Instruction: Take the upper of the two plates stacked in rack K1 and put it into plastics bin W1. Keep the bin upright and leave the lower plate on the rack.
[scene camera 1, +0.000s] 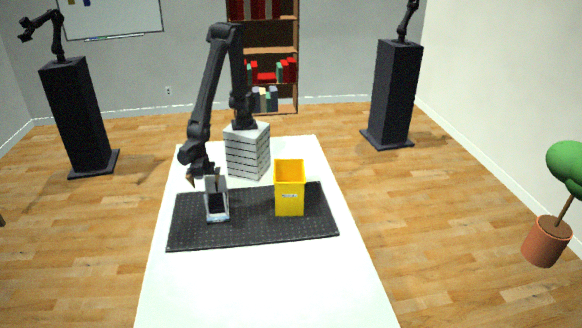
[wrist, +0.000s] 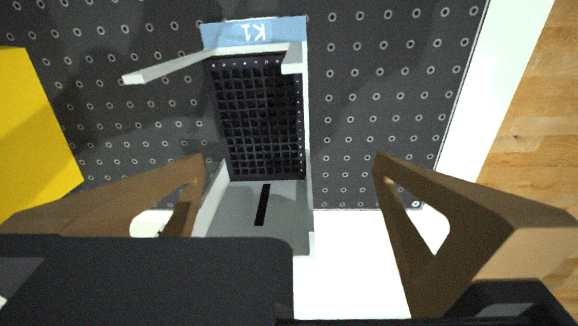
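Rack K1 (scene camera 1: 217, 218) (wrist: 290, 215) is light grey with a blue label strip and stands on the dark pegboard mat. A black gridded plate (scene camera 1: 217, 202) (wrist: 262, 120) lies inside it, seen from above in the wrist view. The lower plate cannot be told apart from it. My gripper (scene camera 1: 204, 183) (wrist: 289, 161) is open and empty, above the rear end of the rack. In the wrist view the rack shows between the brown fingers, nearer the left one. Yellow plastics bin W1 (scene camera 1: 289, 200) (wrist: 30, 130) stands upright on the mat, right of the rack in the scene view.
The dark mat (scene camera 1: 250, 235) (wrist: 400, 65) lies on the white table (scene camera 1: 260, 285). A light slatted block (scene camera 1: 241, 152) under the arm's base stands behind the mat. Two thin upright posts at the rack's label end rise towards the wrist camera.
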